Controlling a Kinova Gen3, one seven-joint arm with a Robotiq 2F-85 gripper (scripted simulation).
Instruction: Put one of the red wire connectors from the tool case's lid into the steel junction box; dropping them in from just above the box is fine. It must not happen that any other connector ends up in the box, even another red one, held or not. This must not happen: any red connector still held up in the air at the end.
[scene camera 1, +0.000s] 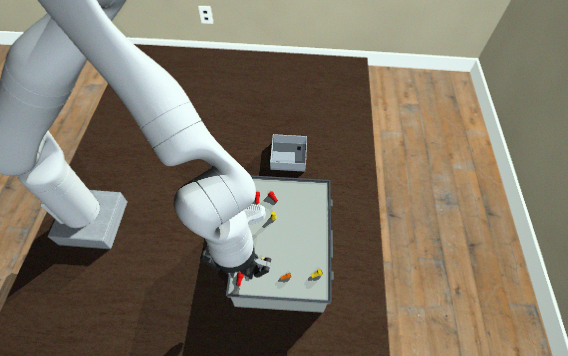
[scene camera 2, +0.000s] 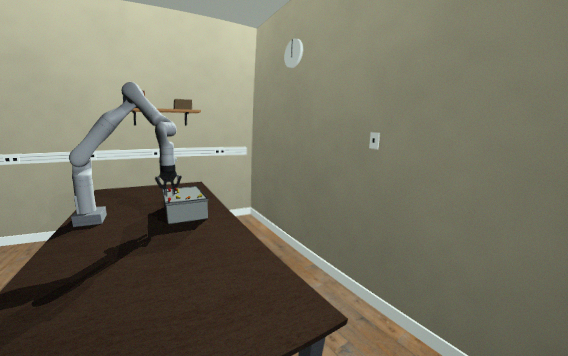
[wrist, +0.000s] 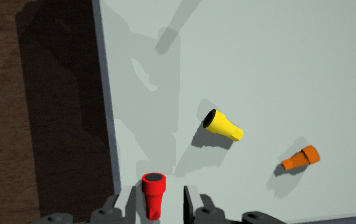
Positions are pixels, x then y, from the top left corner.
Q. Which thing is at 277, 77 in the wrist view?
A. A grey tool case.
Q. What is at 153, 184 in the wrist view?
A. A red wire connector.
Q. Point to a grey tool case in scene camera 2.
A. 190, 210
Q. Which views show the grey tool case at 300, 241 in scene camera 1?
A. Scene camera 1, scene camera 2 and the wrist view: all of them.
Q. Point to the gripper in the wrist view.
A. At 159, 202
